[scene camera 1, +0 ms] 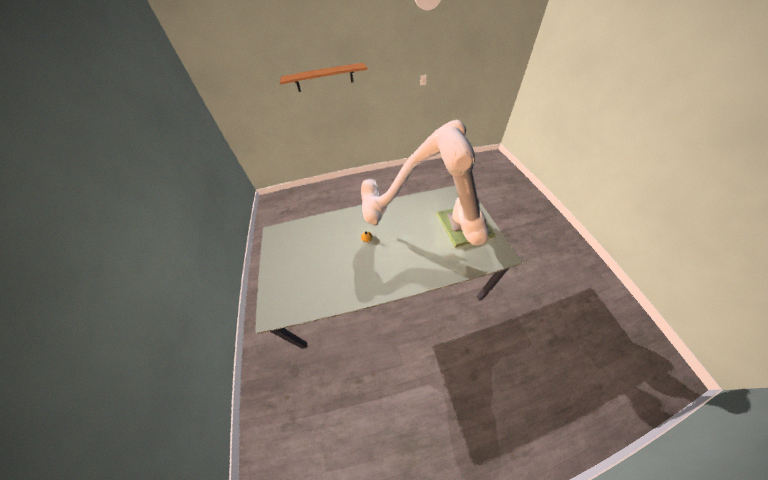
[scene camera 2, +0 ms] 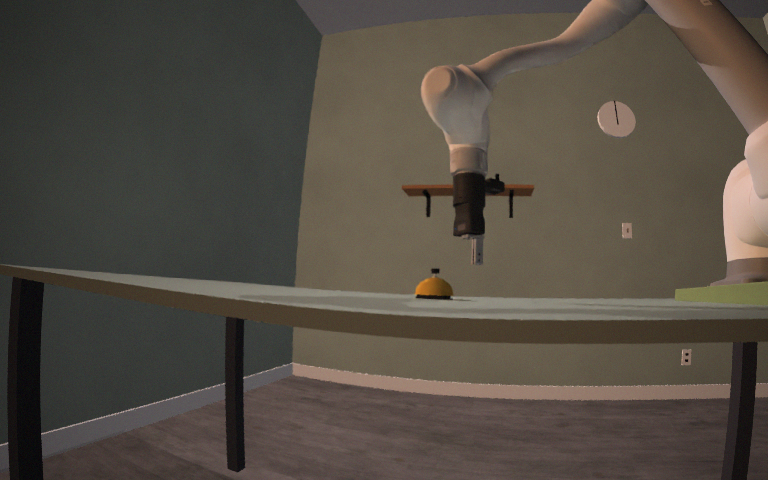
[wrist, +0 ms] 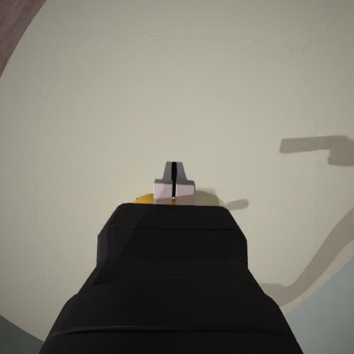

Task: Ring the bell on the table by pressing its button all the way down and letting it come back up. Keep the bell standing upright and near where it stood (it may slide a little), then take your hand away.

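Places are measured from the arm's base along level axes (x left, y back, z up), in metres.
Pixels of known places: gripper, fingertip midpoint: [scene camera 1: 376, 224] [scene camera 2: 477, 264].
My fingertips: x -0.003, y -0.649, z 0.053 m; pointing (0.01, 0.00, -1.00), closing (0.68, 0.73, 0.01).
Behind a point stands the place of what it marks.
A yellow dome bell [scene camera 1: 366, 237] {x 0.075, y -0.733, z 0.011 m} [scene camera 2: 433, 287] {x 0.086, y -0.722, z -0.002 m} [wrist: 144, 199] stands upright on the table [scene camera 1: 305, 271] {x 0.294, y -1.178, z -0.026 m} [scene camera 2: 368, 314] {x 0.566, y -0.616, z -0.028 m} [wrist: 110, 100]. Its black button [scene camera 2: 434, 270] {x 0.058, y -0.731, z 0.035 m} is up, on a short stem above the dome. My gripper [scene camera 2: 477, 263] {x -0.003, y -0.649, z 0.053 m} [wrist: 173, 172] is shut and empty. It points down, with its fingertips slightly above the height of the button and to the right of it in the second scene view, apart from the bell. In the wrist view the gripper body and fingers hide most of the bell and its button. In the first scene view the arm hides the gripper.
The arm's base stands on a green plate [scene camera 1: 448, 229] {x 0.066, y -0.117, z 0.005 m} [scene camera 2: 702, 294] {x -0.001, y -0.139, z -0.011 m} at the table's right end. A wooden shelf [scene camera 1: 323, 73] [scene camera 2: 521, 190] is on the back wall behind the arm. The arm's shadow lies across the table.
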